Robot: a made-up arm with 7 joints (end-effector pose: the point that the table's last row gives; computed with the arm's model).
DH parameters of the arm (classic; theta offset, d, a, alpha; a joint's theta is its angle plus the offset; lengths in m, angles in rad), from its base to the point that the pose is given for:
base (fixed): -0.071 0 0 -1.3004
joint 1: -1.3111 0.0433 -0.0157 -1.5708
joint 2: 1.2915 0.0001 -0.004 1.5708
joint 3: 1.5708 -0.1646 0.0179 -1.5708
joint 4: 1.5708 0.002 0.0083 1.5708
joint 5: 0 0.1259 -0.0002 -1.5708
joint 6: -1.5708 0 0.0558 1.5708
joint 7: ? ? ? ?
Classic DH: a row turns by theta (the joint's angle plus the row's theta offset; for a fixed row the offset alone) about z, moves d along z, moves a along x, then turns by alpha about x.
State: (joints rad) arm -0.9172 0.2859 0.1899 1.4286 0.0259 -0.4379 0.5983
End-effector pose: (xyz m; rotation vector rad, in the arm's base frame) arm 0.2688 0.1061 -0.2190 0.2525 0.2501 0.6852
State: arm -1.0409 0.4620 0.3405 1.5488 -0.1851 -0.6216 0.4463
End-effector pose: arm 0.2807 0.1633 -0.1710 -0.0079 0.0322 0.8577
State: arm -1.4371 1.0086 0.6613 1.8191 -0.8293 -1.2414 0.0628
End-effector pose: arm 0.2167 0.2839 -0.0218 -0.5019 -1.0817 1.4232
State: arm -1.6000 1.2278 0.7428 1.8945 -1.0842 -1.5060 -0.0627
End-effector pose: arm 0.1648 0.3012 0.0097 -0.5837 -1.4986 1.7519
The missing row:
joint 7: 0 -0.0002 0 0
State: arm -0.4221 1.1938 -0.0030 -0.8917 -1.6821 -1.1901 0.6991
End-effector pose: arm 0.1288 0.1082 0.0462 -1.3473 -0.8523 -0.1439
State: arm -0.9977 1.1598 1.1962 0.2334 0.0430 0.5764 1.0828
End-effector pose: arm 0.0946 0.3165 0.1026 -0.3756 -0.6193 2.2590
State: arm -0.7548 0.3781 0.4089 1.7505 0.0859 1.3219 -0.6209
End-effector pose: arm 0.0978 0.1268 -0.2751 -0.9820 2.2627 0.0592
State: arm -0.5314 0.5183 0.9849 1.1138 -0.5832 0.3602 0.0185
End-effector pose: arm 0.1523 0.2458 -0.2424 -0.9153 0.5622 0.9299
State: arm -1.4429 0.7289 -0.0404 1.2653 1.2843 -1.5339 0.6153
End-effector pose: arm 0.3039 0.1105 -0.0196 1.1351 -1.2222 -0.5620
